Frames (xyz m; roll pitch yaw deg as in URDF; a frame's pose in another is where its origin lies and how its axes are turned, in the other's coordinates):
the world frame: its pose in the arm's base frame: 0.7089 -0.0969 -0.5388 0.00 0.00 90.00
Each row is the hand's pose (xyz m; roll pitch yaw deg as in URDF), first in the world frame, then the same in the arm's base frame.
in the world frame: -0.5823 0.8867 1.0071 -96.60 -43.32 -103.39
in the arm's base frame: -0.1778 -0.6792 0.4683 -96.60 -43.32 -13.39
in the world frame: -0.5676 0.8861 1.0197 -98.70 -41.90 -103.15
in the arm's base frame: -0.1772 -0.6645 0.4809 -98.70 -41.90 -13.15
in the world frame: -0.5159 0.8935 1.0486 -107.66 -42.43 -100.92
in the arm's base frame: -0.1846 -0.6128 0.5098 -107.66 -42.43 -10.92
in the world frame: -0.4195 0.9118 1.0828 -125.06 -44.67 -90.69
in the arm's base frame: -0.2029 -0.5164 0.5440 -125.06 -44.67 -0.69
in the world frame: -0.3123 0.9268 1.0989 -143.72 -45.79 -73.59
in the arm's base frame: -0.2179 -0.4092 0.5601 -143.72 -45.79 16.41
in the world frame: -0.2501 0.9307 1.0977 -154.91 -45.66 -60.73
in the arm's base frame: -0.2218 -0.3470 0.5589 -154.91 -45.66 29.27
